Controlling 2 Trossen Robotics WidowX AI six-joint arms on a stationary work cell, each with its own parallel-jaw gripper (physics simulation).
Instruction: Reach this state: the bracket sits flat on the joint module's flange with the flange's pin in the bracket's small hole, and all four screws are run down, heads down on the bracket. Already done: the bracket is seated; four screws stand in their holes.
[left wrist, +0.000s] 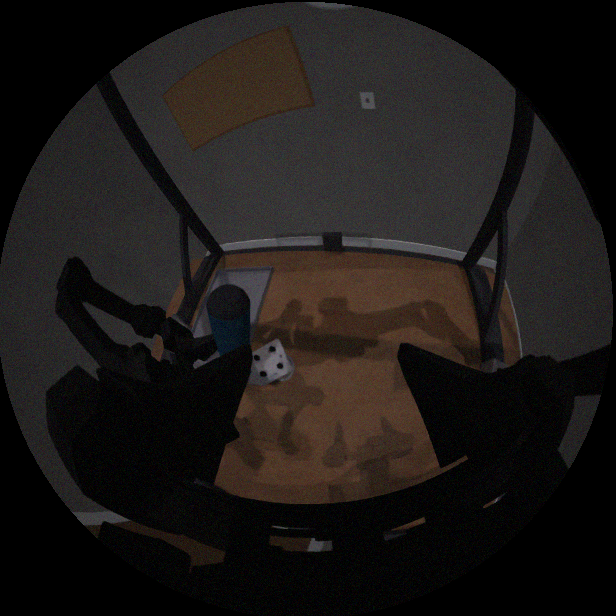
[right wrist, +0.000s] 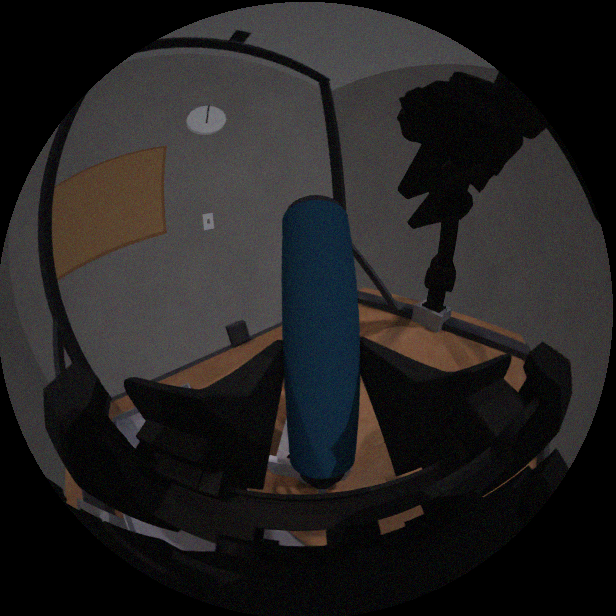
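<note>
In the left wrist view the white bracket (left wrist: 270, 362) sits on the wooden table with dark screw heads showing on its top face. A blue-handled screwdriver (left wrist: 228, 321) stands upright just left of it, and my right arm (left wrist: 114, 327) holds it. In the right wrist view my right gripper (right wrist: 318, 402) is shut on the screwdriver's blue handle (right wrist: 318, 339), which points down at a pale part (right wrist: 280, 462); the tip is hidden. My left gripper (left wrist: 321, 402) is open and empty, hanging above the table to the right of the bracket. The joint module is hidden under the bracket.
A grey tray (left wrist: 241, 287) lies behind the bracket at the table's far left, and it also shows in the right wrist view (right wrist: 129, 428). Dark frame posts (left wrist: 494, 229) rise at the table's corners. My left arm (right wrist: 459, 143) stands at the far side.
</note>
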